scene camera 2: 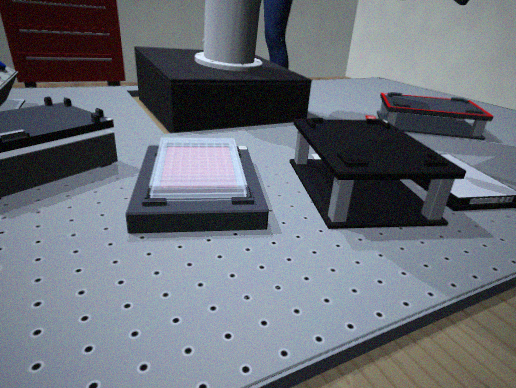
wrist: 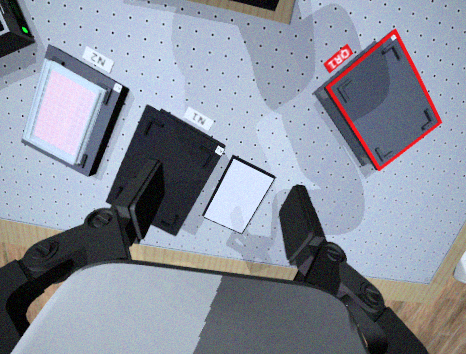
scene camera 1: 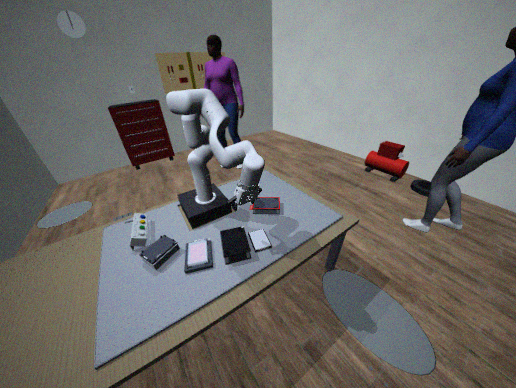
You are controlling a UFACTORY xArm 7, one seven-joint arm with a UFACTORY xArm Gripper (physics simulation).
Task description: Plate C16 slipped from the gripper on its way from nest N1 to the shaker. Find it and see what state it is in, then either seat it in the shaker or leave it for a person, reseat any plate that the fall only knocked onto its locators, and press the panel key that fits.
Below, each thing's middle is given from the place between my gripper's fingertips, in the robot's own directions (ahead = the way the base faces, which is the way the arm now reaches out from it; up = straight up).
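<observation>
I find the white plate [wrist: 242,187] 19 cm below my hand, 8 cm ahead of it and 3 cm to the left of it; going by their middles, it is the nearest to my hand of the things named here. The low black nest [scene camera 2: 144,214] is 18 cm below my hand, 26 cm to the right of it and 3 cm behind it. Then there is the dark shaker [scene camera 2: 53,141], which is 16 cm below my hand, 40 cm to the right of it and 15 cm behind it. Going by their middles, the shaker is the farthest from my hand of the things named here.
</observation>
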